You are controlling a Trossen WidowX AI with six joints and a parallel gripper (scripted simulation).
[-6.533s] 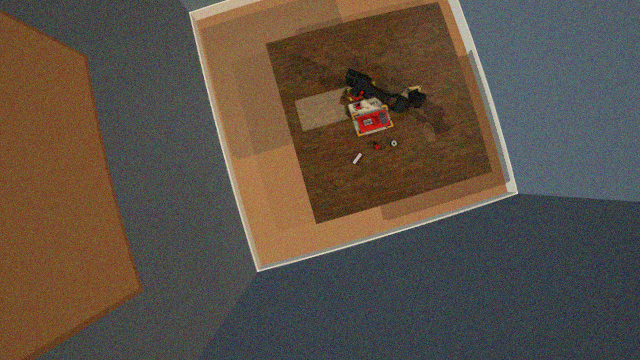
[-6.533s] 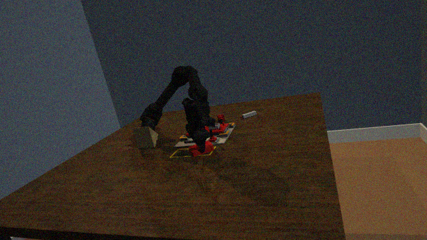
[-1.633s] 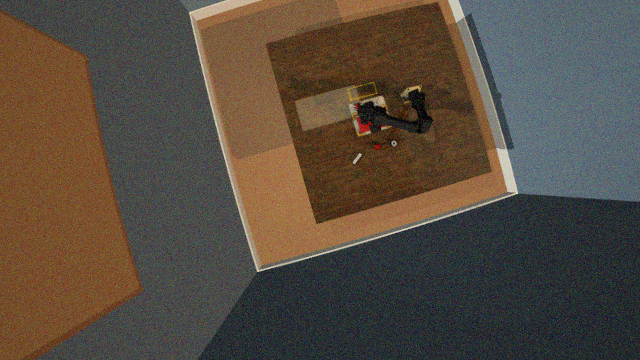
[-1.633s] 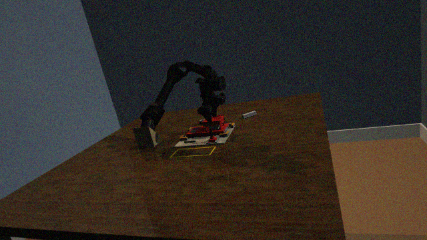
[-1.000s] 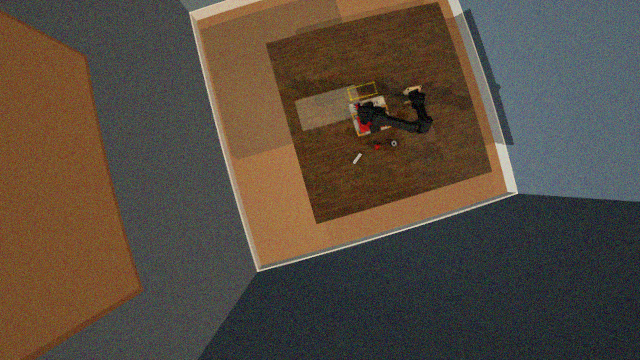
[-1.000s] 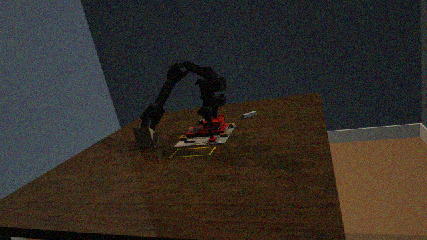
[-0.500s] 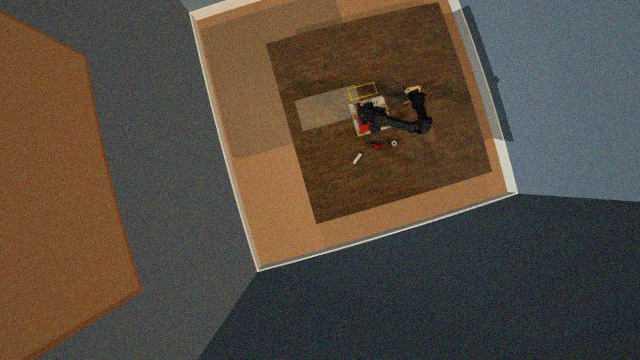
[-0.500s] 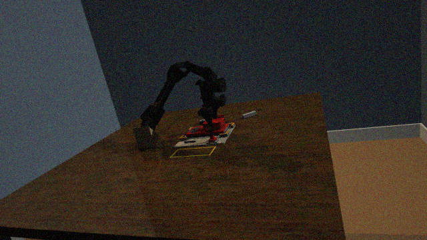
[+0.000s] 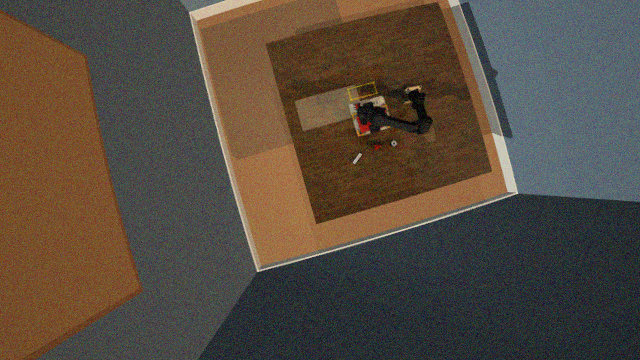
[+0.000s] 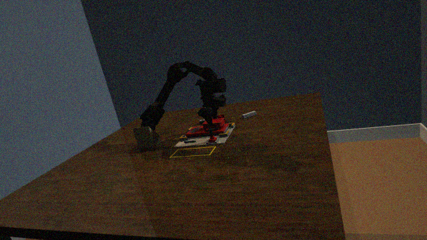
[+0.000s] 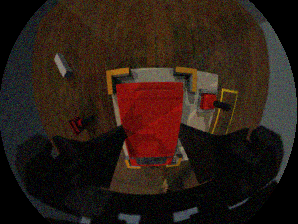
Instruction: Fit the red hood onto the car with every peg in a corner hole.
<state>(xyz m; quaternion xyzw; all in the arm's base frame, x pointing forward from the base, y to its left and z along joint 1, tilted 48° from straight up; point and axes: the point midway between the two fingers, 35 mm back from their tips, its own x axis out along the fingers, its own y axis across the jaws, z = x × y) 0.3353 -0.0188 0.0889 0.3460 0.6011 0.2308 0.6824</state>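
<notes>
My gripper tip is 1 cm below the red hood. From my gripper tip the other things lie so: grey wheel: 11 cm behind, 20 cm to the left, 4 cm below; then white bar: 16 cm ahead, 20 cm to the left, 4 cm below; then grey jig: 3 cm behind, 3 cm to the right, 4 cm below.
</notes>
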